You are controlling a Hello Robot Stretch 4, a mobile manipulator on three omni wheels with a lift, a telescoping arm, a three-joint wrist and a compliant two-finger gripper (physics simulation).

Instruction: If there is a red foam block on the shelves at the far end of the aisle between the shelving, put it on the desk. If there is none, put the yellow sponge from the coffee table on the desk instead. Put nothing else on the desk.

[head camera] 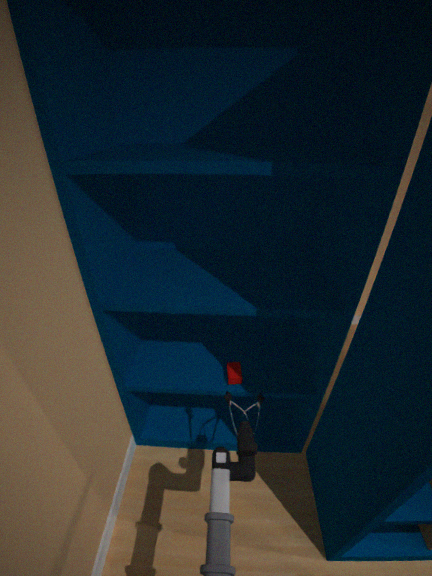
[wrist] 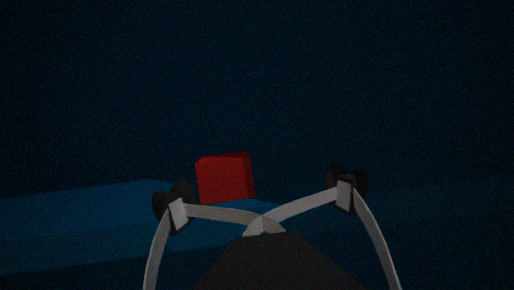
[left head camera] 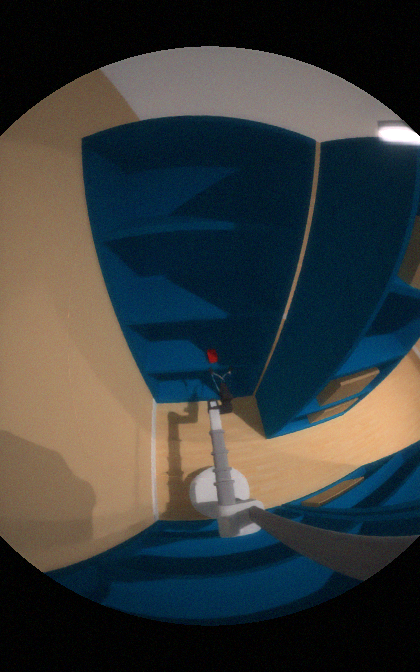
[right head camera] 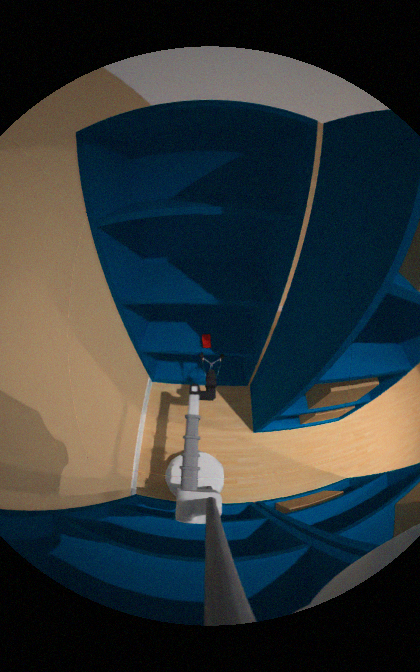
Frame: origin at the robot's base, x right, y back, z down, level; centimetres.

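Where they show: gripper, fingertip midpoint: [head camera: 243, 393] [wrist: 259, 187].
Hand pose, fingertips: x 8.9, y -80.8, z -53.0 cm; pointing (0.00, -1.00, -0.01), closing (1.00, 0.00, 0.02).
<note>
After its pixels a point has its place.
A red foam block [head camera: 234, 373] @(x 4.9, y -89.2, z -55.1 cm) [left head camera: 212, 356] [right head camera: 206, 341] [wrist: 225, 178] @(x 5.4, y -86.9, z -53.1 cm) stands on a low shelf of the blue shelving unit [head camera: 170, 168] @(x -15.0, y -83.1, z -140.2 cm) [left head camera: 170, 223] [right head camera: 165, 208], near the shelf's front edge. My gripper [head camera: 245, 398] @(x 8.9, y -80.8, z -53.0 cm) [left head camera: 220, 372] [right head camera: 212, 358] [wrist: 259, 187] @(x 8.9, y -80.8, z -53.0 cm) is open and empty, just in front of that shelf. In the wrist view the block shows beyond the fingertips, between them but nearer the left finger. The desk, the coffee table and the yellow sponge do not show in these views.
A tan wall [head camera: 45, 350] @(x -48.7, y -58.5, z -98.3 cm) [left head camera: 50, 300] [right head camera: 40, 300] runs along the left. Another blue shelving unit [head camera: 370, 400] @(x 46.5, y -61.7, z -77.5 cm) [left head camera: 350, 250] [right head camera: 345, 240] stands at the right, with cardboard boxes [left head camera: 348, 386] [right head camera: 342, 392] on its lower shelves. More blue shelving is behind the robot's base [left head camera: 205, 492] [right head camera: 175, 472].
</note>
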